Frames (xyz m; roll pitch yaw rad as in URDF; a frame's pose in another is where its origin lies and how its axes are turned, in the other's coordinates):
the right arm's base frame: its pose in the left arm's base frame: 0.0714 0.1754 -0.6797 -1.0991 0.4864 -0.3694
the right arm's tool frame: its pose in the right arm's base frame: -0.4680 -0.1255 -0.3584 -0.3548 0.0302 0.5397
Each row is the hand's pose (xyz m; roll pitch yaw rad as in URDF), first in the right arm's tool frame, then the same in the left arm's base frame.
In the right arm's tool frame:
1: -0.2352 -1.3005 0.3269 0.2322 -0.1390 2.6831
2: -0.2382 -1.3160 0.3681 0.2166 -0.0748 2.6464
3: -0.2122 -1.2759 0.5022 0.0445 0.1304 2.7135
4: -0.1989 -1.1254 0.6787 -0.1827 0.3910 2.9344
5: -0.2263 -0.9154 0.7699 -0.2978 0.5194 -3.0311
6: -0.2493 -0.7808 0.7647 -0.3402 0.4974 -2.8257
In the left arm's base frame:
1: 0.4807 -0.1712 0.4537 1.6481 -0.5441 2.8008
2: 0.5028 -0.1381 0.4728 1.5959 -0.4970 2.8664
3: 0.5260 0.0015 0.4571 1.3026 -0.5110 3.1126
4: 0.4698 0.2198 0.4008 0.8143 -0.5942 -2.7868
5: 0.3199 0.3794 0.3284 0.3345 -0.7161 -2.4227
6: 0.2023 0.4221 0.2736 0.0501 -0.8234 -2.2198

